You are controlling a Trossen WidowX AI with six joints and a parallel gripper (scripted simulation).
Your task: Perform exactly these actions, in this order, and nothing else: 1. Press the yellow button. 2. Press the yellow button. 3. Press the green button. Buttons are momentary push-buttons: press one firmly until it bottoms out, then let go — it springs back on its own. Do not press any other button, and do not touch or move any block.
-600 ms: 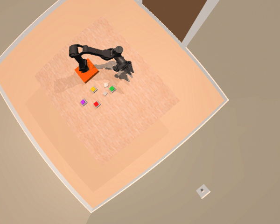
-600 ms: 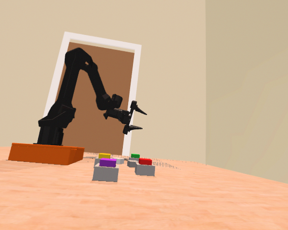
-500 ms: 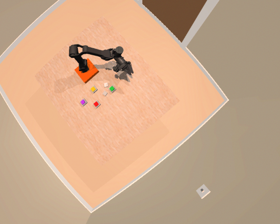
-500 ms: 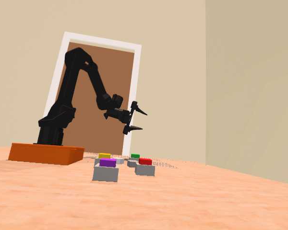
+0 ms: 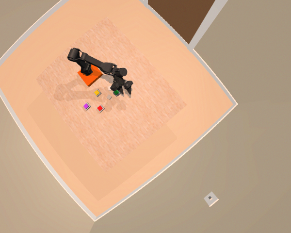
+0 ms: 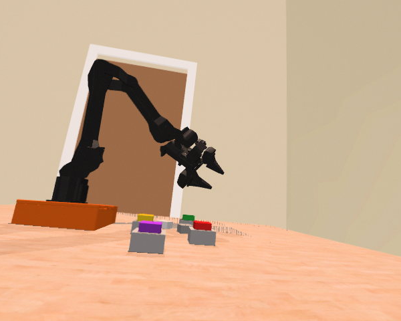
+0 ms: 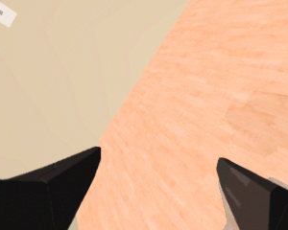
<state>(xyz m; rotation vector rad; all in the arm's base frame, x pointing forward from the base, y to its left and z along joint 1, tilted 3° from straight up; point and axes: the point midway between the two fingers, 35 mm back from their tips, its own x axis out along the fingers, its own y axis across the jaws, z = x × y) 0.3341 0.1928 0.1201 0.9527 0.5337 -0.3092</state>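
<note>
My gripper tip is 21 cm to the left of the yellow button, 16 cm past it and 12 cm above it. Round my gripper tip: pale block: 14 cm below, 14 cm behind, 10 cm to the right; small grey block: 14 cm to the right, 14 cm below, 8 cm behind; green button: 12 cm below, 8 cm behind, 7 cm to the right.
</note>
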